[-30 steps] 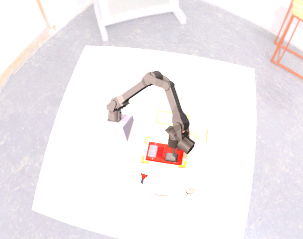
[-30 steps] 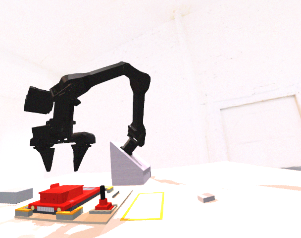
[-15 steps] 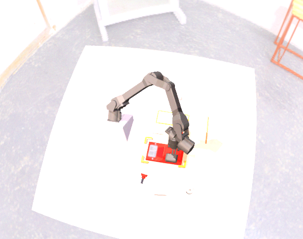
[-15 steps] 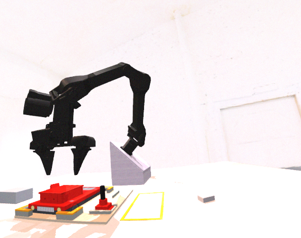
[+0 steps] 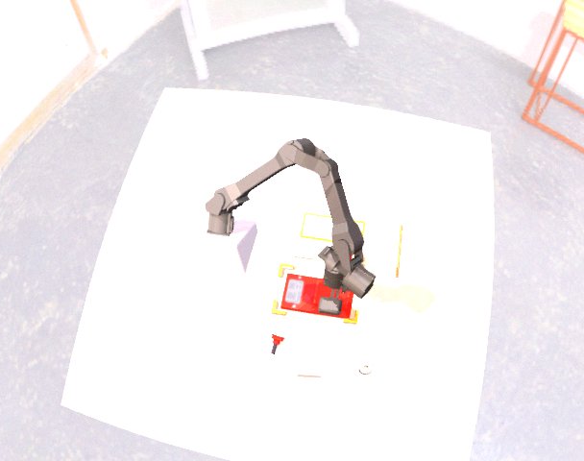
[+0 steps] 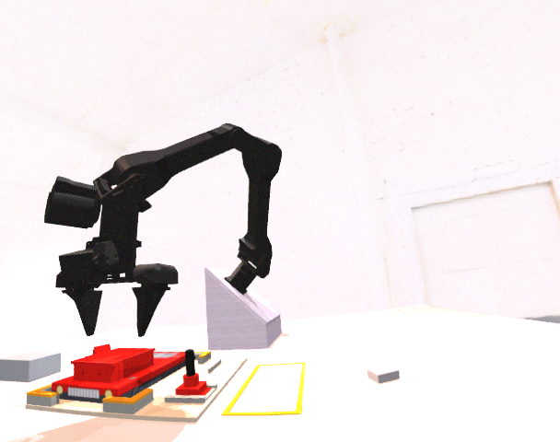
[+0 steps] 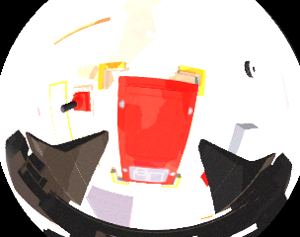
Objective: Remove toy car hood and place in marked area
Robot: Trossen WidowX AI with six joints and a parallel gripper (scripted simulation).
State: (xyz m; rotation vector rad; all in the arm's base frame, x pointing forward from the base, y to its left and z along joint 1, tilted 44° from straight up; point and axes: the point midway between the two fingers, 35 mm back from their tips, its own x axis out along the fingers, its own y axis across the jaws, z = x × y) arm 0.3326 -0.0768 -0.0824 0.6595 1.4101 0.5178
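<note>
Now: gripper tip 4 cm above the hood.
</note>
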